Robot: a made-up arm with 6 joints.
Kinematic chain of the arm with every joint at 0, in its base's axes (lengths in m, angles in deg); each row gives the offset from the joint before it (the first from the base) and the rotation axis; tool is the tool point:
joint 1: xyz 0 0 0.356 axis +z
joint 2: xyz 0.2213 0 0 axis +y
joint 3: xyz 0 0 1.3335 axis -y
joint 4: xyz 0 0 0.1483 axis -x
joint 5: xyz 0.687 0 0 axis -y
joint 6: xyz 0.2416 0 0 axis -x
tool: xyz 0 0 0
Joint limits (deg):
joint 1: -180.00..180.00
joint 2: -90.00..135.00
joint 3: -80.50..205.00
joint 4: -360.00..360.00
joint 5: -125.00..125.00
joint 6: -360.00..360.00
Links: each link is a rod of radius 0.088 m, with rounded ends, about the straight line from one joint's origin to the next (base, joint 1, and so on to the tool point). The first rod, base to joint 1, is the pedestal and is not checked.
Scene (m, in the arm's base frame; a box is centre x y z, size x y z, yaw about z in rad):
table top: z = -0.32
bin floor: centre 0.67 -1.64 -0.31 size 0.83 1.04 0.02 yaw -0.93
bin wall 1: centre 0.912 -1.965 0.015 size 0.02 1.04 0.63 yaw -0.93
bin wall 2: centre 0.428 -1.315 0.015 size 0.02 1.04 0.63 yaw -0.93
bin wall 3: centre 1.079 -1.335 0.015 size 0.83 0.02 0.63 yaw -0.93
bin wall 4: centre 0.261 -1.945 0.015 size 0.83 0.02 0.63 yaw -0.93
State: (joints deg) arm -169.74 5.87 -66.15 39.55 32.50 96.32
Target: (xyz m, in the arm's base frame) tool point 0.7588 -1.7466 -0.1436
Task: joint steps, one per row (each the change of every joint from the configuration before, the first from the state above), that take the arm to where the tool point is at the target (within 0.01 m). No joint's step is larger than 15 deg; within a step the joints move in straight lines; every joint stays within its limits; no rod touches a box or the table.
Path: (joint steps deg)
1: 14.32 6.21 7.91 -0.13 1.25 0.00
2: 14.32 6.20 7.90 -0.12 1.26 0.00
3: 14.31 6.21 7.91 -0.13 1.25 0.00
4: 14.32 6.21 7.91 -0.12 1.26 0.00
5: 14.32 6.20 7.90 -0.13 1.25 0.00
6: 14.32 6.21 7.91 -0.12 1.26 0.00
7: 14.31 6.21 7.91 -0.13 1.25 0.00
8: 0.09 13.22 2.24 -0.51 -0.79 0.00
9: 0.08 13.23 2.24 -0.52 -0.80 0.00

